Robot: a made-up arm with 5 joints.
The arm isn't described. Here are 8 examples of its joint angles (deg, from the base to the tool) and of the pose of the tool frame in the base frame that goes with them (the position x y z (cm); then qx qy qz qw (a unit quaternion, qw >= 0)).
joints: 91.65 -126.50 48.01 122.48 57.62
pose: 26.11 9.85 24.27 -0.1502 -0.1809 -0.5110 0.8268
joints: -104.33 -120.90 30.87 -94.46 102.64
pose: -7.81 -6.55 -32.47 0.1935 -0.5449 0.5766 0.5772
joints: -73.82 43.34 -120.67 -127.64 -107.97
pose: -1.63 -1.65 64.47 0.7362 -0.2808 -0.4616 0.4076
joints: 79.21 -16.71 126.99 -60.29 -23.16
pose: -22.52 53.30 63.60 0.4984 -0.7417 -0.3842 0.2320
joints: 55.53 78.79 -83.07 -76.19 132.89
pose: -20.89 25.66 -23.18 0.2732 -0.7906 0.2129 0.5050
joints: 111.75 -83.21 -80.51 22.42 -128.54
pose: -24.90 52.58 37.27 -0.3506 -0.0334 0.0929 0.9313
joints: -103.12 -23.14 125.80 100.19 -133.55
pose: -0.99 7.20 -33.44 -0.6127 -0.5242 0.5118 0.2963
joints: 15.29 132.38 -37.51 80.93 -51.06
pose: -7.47 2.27 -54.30 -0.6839 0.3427 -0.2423 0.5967
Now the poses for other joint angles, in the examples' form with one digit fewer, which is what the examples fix.
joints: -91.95 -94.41 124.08 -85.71 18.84
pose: 38.9 -6.9 -32.0 -0.578 -0.432 -0.547 0.425
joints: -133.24 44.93 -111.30 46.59 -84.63
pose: -23.1 -17.3 65.1 -0.026 0.189 0.902 0.388
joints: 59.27 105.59 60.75 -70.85 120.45
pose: 30.7 -8.2 10.4 -0.333 -0.500 -0.785 0.149
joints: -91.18 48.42 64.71 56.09 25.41
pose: -41.9 39.7 24.9 0.431 -0.289 0.415 0.747
